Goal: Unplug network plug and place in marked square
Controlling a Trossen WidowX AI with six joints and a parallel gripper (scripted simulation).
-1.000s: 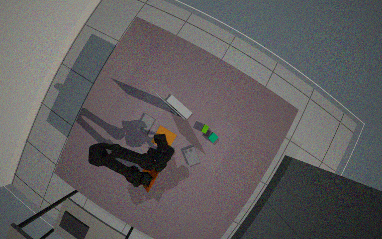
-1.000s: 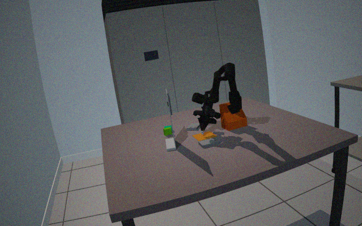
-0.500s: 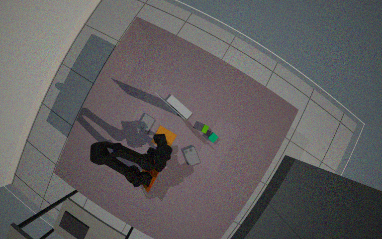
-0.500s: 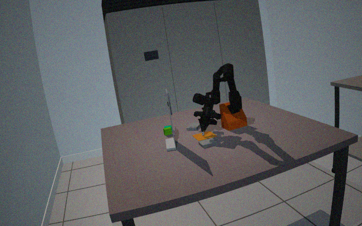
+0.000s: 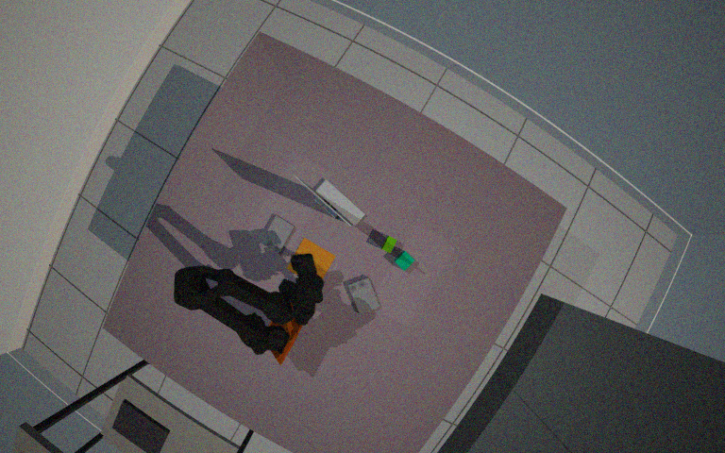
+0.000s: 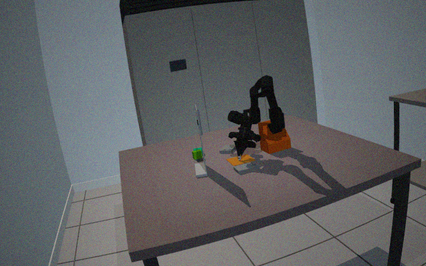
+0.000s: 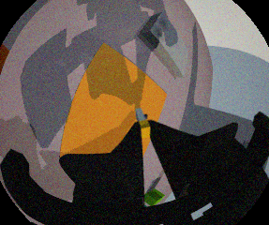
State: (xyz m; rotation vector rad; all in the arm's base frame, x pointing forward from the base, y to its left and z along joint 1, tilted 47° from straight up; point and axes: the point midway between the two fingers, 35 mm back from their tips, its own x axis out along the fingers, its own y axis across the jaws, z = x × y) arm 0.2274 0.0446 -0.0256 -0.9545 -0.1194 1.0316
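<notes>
Now: gripper tip 2 cm above the orange marked square and 1 cm past it. The rest, counted from my gripper tip: grey network plug right at my gripper tip; then upright panel 19 cm ahead, 12 cm above, 1 cm to the right.
</notes>
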